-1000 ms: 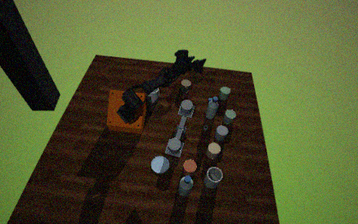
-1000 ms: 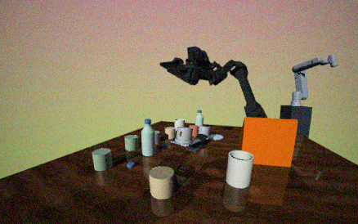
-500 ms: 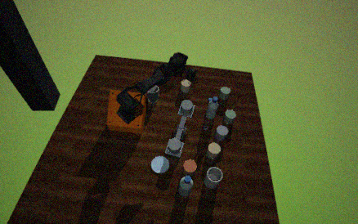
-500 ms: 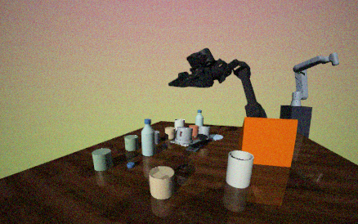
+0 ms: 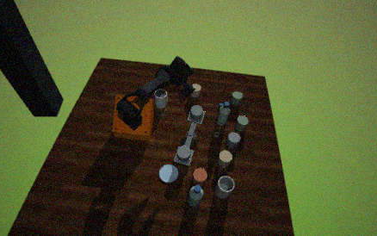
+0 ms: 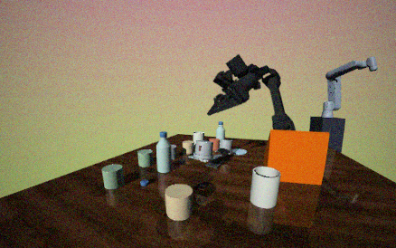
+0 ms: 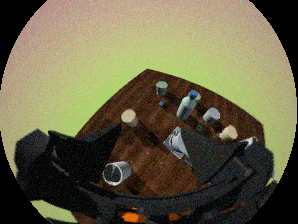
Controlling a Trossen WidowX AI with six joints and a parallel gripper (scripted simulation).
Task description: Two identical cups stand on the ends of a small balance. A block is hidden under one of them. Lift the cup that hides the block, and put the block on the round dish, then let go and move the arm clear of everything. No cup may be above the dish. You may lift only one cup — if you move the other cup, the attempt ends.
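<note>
Right now my gripper tip is 33 cm to the left of the pale blue block, 21 cm above it and 5 cm past it. The rest, counted from my gripper tip: balance (22 cm below, 20 cm to the right); round dish (42 cm to the right, 25 cm below, 13 cm behind); orange cylinder (44 cm to the right, 22 cm below, 4 cm ahead).
</note>
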